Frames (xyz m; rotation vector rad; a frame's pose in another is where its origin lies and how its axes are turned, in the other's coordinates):
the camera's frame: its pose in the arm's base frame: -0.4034 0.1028 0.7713 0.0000 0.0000 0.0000
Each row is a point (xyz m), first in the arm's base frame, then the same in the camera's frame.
Working: the arm's base frame: its pose in the camera's frame: 0.4034 -0.1028 -0.7713 0.0000 0.0000 0.0000

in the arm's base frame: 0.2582 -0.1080 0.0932
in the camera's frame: 0.6616 -0.2108 -0.6781
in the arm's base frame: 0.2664 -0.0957 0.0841
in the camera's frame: 0.6698 -0.1985 -0.6872
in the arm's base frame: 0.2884 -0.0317 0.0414
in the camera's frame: 0.6918 -0.1345 -0.7299
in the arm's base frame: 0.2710 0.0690 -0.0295
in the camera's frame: 0.6744 -0.0338 -0.8008
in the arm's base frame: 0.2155 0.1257 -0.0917
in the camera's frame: 0.6189 0.0229 -0.8630
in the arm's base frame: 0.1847 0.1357 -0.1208
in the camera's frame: 0.5881 0.0329 -0.8921
